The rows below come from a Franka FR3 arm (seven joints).
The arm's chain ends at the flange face. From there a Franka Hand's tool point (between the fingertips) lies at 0.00 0.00 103.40 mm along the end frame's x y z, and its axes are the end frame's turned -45 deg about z.
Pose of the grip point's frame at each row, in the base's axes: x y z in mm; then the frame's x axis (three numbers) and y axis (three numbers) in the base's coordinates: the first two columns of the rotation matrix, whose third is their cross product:
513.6 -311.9 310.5 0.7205 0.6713 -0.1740 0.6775 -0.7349 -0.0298
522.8 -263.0 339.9 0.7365 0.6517 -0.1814 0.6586 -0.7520 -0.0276
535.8 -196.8 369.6 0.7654 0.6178 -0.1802 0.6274 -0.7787 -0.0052
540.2 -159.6 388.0 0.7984 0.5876 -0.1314 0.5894 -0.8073 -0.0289
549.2 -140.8 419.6 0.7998 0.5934 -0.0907 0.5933 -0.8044 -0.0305
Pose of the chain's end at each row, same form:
528.9 -301.9 412.3 0.9885 -0.0450 -0.1441 -0.0304 -0.9943 0.1020
538.8 -252.7 441.5 0.9865 -0.0709 -0.1478 -0.0551 -0.9926 0.1088
550.6 -185.5 471.3 0.9849 -0.1138 -0.1311 -0.0976 -0.9875 0.1237
552.9 -154.0 490.5 0.9813 -0.1554 -0.1133 -0.1478 -0.9863 0.0725
558.6 -137.8 522.5 0.9851 -0.1492 -0.0857 -0.1460 -0.9884 0.0426

